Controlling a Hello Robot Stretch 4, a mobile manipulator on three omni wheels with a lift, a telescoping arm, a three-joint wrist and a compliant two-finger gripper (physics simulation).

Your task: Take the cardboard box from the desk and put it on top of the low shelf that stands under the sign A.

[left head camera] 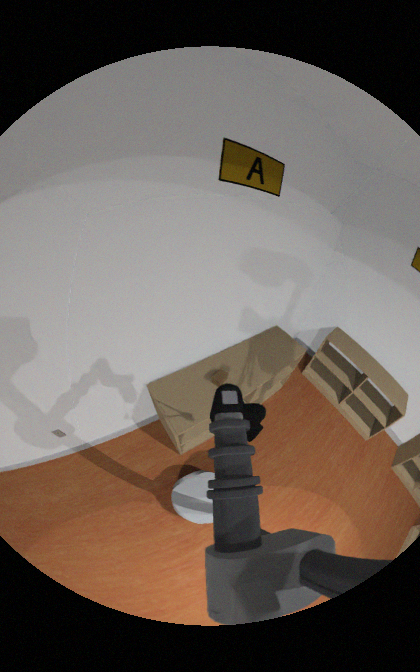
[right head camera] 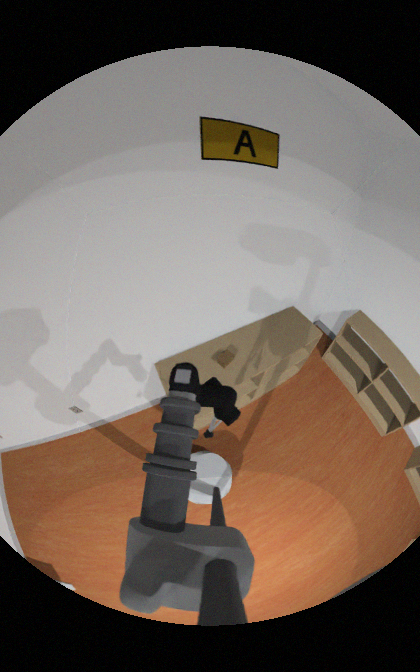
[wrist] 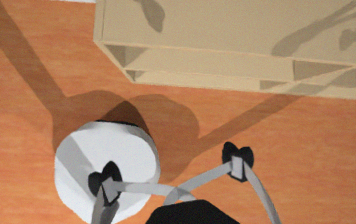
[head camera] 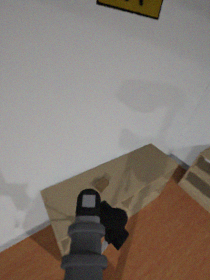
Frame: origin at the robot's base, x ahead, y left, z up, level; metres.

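Where they show: gripper, fingertip midpoint: (wrist: 172, 165) (head camera: 106, 248).
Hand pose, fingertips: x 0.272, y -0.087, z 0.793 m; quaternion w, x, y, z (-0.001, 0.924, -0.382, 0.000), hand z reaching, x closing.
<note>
After its pixels a point has its place.
The cardboard box (head camera: 101, 183) {x 0.711, y -0.084, z 0.632 m} (left head camera: 218, 376) (right head camera: 226, 356) is a small brown block resting on top of the low shelf (head camera: 70, 192) {x 0.658, y 0.140, z 0.582 m} (left head camera: 185, 384) (right head camera: 295, 320) (wrist: 200, 25) {x 0.511, y 0.001, z 0.582 m}, against the wall below the yellow sign A (head camera: 131, 6) {x 0.998, y -0.137, z 1.643 m} (left head camera: 252, 167) (right head camera: 240, 142). My gripper (wrist: 172, 165) {x 0.272, y -0.087, z 0.793 m} is open, with its two fingertips apart and bare floor and a white round object below them. It hangs on the near side of the shelf, clear of the box. The box does not show in the wrist view. The desk does not show in these views.
The white round object (left head camera: 192, 497) (right head camera: 212, 472) (wrist: 132, 157) {x 0.113, y -0.049, z 0.187 m} stands on the floor in front of the low shelf. Another open shelf (left head camera: 380, 372) (right head camera: 385, 345) stands to the right, near the corner. Part of a further shelf shows at the right edge.
</note>
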